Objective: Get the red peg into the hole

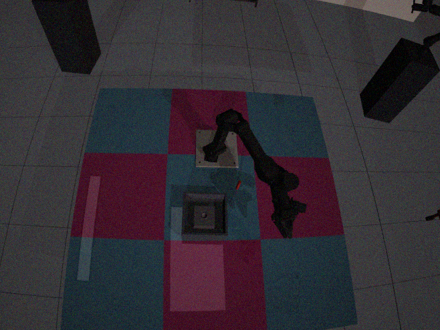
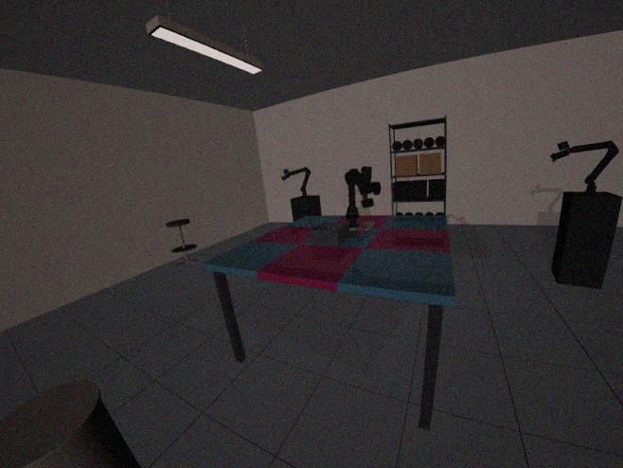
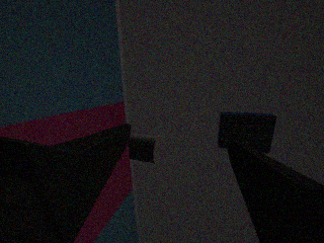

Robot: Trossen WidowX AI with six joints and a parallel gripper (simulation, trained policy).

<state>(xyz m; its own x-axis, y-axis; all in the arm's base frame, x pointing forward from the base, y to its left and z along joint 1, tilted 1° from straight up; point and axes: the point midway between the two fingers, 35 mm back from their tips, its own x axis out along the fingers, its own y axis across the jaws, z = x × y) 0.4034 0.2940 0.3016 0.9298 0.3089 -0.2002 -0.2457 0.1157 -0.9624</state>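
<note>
Now: gripper tip 29 cm past the red peg, 26 cm above it and 16 cm to the left of it. The rest, counted from my gripper tip: dark box 30 cm to the right, 28 cm below, 11 cm behind; then grey plate 30 cm to the right, 26 cm below, 11 cm behind.
</note>
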